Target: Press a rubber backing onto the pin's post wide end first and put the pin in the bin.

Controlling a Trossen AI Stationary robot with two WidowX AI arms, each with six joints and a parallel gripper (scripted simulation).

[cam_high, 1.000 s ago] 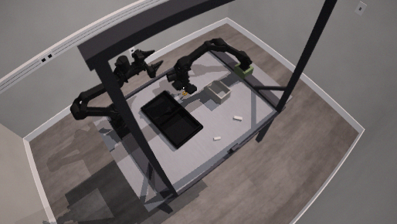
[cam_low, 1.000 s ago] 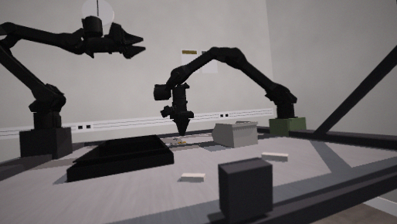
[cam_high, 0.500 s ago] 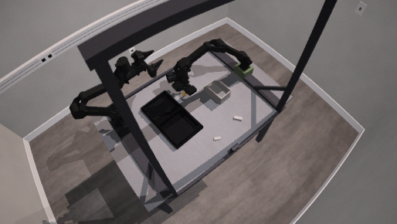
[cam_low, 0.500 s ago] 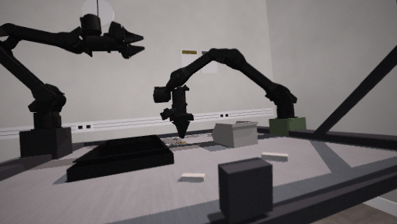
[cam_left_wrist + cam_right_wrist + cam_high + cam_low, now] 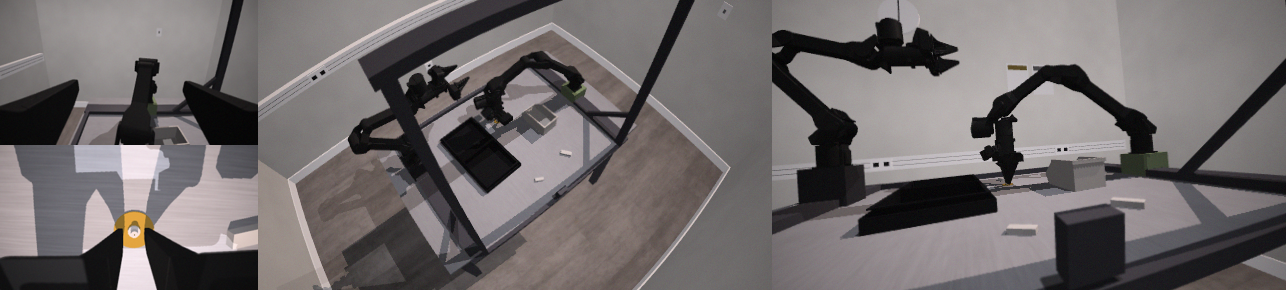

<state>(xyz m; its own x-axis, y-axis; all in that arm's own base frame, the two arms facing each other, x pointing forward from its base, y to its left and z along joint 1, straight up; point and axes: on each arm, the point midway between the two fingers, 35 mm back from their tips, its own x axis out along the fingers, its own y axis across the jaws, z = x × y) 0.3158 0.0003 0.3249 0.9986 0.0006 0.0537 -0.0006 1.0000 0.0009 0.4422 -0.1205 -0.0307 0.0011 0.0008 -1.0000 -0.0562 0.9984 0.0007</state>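
My right hand is 3 cm above the pin. Round my right hand: light grey bin (11 cm behind, 18 cm to the right); rubber backing (3 cm below); black tray (13 cm behind, 17 cm to the left, 2 cm below).
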